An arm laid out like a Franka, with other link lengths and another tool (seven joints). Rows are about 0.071 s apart.
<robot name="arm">
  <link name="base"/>
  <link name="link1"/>
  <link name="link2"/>
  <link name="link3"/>
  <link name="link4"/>
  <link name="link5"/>
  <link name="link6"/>
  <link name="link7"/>
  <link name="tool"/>
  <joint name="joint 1" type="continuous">
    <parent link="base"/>
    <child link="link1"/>
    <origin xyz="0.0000 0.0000 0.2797" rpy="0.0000 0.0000 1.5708"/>
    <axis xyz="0 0 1"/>
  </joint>
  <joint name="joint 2" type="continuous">
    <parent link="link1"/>
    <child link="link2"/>
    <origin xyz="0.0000 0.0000 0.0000" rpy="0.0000 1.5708 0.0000"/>
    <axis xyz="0 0 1"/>
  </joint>
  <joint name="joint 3" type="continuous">
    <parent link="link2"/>
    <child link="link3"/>
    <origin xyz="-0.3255 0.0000 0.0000" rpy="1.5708 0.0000 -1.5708"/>
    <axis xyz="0 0 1"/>
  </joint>
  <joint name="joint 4" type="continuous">
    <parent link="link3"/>
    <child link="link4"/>
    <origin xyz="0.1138 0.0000 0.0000" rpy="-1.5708 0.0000 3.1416"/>
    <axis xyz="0 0 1"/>
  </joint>
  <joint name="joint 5" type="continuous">
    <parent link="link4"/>
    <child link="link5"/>
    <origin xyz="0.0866 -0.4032 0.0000" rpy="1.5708 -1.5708 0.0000"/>
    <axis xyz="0 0 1"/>
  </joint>
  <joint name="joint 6" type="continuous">
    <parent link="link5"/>
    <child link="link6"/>
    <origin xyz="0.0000 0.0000 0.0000" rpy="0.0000 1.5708 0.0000"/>
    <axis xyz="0 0 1"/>
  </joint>
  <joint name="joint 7" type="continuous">
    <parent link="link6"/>
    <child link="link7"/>
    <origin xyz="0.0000 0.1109 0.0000" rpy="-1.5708 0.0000 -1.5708"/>
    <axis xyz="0 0 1"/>
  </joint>
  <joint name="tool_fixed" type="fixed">
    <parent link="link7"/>
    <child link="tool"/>
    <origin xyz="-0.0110 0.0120 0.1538" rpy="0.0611 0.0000 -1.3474"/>
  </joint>
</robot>
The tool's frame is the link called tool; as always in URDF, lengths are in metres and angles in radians. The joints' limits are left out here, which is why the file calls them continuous.
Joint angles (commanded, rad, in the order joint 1, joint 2, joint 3, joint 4, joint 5, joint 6, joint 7), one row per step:
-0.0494, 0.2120, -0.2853, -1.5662, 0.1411, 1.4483, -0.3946
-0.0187, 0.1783, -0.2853, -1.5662, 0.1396, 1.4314, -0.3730
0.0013, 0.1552, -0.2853, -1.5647, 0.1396, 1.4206, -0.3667
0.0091, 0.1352, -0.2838, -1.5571, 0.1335, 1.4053, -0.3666
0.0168, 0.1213, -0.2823, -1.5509, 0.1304, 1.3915, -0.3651
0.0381, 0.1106, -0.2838, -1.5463, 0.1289, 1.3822, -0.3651
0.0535, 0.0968, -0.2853, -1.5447, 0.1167, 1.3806, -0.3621
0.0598, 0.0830, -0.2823, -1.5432, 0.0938, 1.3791, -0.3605
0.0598, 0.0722, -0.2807, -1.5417, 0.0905, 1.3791, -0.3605
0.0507, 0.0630, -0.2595, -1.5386, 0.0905, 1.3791, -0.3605
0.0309, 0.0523, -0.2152, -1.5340, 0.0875, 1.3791, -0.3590
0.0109, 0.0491, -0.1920, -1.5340, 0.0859, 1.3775, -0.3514
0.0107, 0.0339, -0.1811, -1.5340, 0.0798, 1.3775, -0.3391
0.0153, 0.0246, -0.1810, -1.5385, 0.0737, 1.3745, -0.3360
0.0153, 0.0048, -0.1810, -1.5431, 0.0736, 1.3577, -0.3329
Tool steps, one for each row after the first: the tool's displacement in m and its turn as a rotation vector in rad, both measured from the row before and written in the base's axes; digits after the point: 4 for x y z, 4 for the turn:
-0.0022, 0.0202, 0.0202, -0.0027, -0.0135, 0.0119
-0.0021, 0.0132, 0.0145, 0.0011, -0.0132, 0.0151
-0.0039, 0.0055, 0.0149, -0.0032, -0.0110, 0.0117
-0.0029, 0.0058, 0.0105, -0.0008, -0.0056, 0.0096
-0.0007, 0.0125, 0.0081, -0.0001, -0.0058, 0.0210
-0.0017, 0.0065, 0.0088, -0.0120, -0.0105, 0.0121
-0.0028, 0.0017, 0.0083, -0.0216, -0.0084, 0.0093
-0.0021, 0.0002, 0.0072, -0.0028, -0.0115, 0.0018
-0.0005, 0.0069, 0.0069, 0.0013, -0.0121, 0.0121
0.0001, 0.0137, 0.0084, -0.0011, -0.0143, 0.0231
-0.0007, 0.0014, 0.0016, -0.0015, -0.0005, -0.0041
-0.0027, 0.0053, 0.0090, -0.0076, -0.0128, -0.0013
-0.0029, 0.0019, 0.0030, -0.0052, -0.0006, 0.0018
-0.0080, 0.0005, 0.0082, 0.0032, 0.0016, -0.0019

